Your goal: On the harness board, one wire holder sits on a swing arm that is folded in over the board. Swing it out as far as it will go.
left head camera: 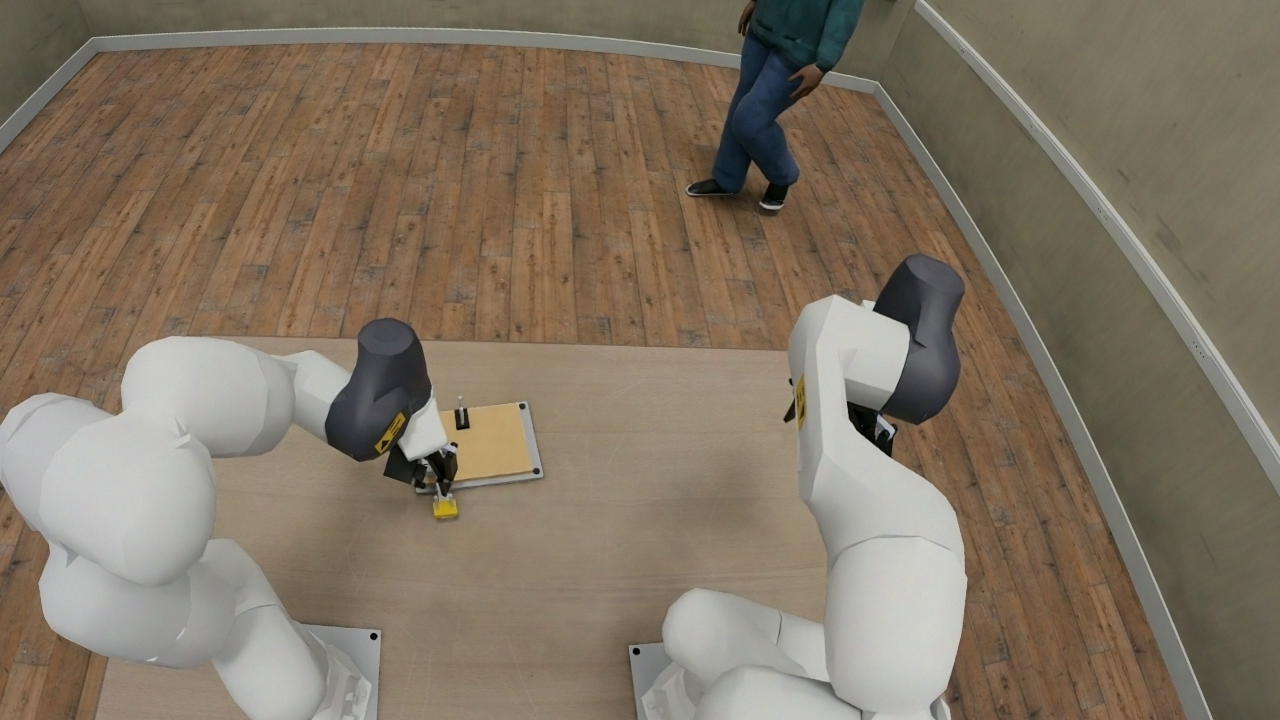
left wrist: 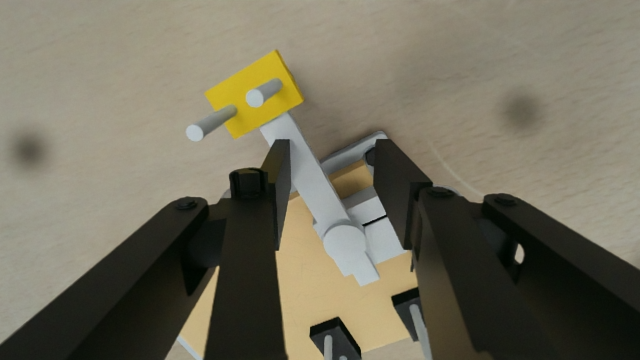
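The yellow wire holder with two upright grey pegs sits on the end of the grey swing arm. The arm runs from its round pivot across the edge of the harness board, so the holder stands past the board's near edge, over the table. My left gripper is open, with the swing arm between its fingers. In the left wrist view the left-hand finger overlaps the arm's edge; contact cannot be made out. My right gripper is open, partly hidden by its own arm, far right.
Black two-peg holders stand on the board; another black holder shows beside the right-hand finger in the left wrist view. The board lies on the wooden table. A person is on the floor beyond the table.
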